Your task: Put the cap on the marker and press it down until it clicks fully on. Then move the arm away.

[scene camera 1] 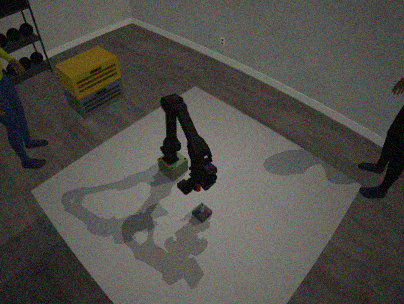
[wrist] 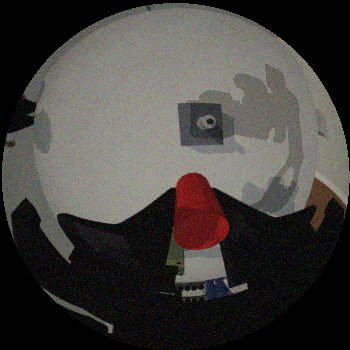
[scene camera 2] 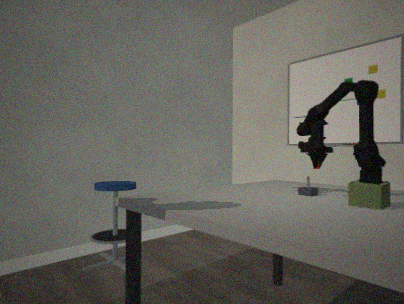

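Note:
A red cap (wrist: 199,222) is visible to me, and along with it I can see my gripper (wrist: 192,192).

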